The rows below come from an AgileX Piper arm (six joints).
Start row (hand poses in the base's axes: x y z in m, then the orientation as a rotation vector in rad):
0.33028 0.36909 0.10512 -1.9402 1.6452 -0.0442
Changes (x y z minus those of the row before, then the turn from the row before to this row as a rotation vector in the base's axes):
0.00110 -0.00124 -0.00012 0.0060 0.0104 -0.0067
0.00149 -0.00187 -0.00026 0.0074 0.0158 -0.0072
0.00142 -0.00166 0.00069 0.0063 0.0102 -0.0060
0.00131 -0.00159 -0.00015 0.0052 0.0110 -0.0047
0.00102 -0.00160 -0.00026 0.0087 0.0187 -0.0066
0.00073 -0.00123 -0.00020 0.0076 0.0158 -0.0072
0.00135 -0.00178 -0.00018 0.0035 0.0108 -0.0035
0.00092 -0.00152 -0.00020 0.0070 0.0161 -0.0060
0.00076 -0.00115 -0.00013 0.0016 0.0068 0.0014
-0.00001 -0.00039 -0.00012 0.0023 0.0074 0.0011
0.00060 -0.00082 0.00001 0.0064 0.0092 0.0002
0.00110 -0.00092 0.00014 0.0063 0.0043 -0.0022
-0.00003 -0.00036 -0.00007 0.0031 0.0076 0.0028
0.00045 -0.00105 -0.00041 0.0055 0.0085 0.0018
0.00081 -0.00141 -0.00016 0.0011 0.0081 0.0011
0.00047 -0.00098 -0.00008 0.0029 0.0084 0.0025
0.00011 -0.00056 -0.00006 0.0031 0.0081 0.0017
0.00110 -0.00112 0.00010 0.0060 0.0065 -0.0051
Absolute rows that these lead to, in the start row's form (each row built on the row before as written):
0.33138 0.36785 0.10500 -1.9336 1.6568 -0.0318
0.33287 0.36598 0.10474 -1.9271 1.6719 -0.0132
0.33429 0.36432 0.10543 -1.9206 1.6824 -0.0004
0.33560 0.36273 0.10528 -1.9161 1.6925 0.0127
0.33662 0.36113 0.10502 -1.9096 1.7083 0.0355
0.33735 0.35990 0.10482 -1.9024 1.7230 0.0544
0.33870 0.35812 0.10464 -1.8998 1.7322 0.0664
0.33962 0.35660 0.10444 -1.8939 1.7460 0.0856
0.34038 0.35545 0.10431 -1.8958 1.7486 0.0940
0.34037 0.35506 0.10419 -1.8971 1.7516 0.1035
0.34097 0.35424 0.10420 -1.8951 1.7551 0.1179
0.34207 0.35332 0.10434 -1.8897 1.7576 0.1266
0.34204 0.35296 0.10427 -1.8919 1.7589 0.1376
0.34249 0.35191 0.10386 -1.8917 1.7607 0.1512
0.34330 0.35050 0.10370 -1.8938 1.7646 0.1604
0.34377 0.34952 0.10362 -1.8960 1.7667 0.1720
0.34388 0.34896 0.10356 -1.8972 1.7692 0.1832
0.34498 0.34784 0.10366 -1.8898 1.7757 0.1928

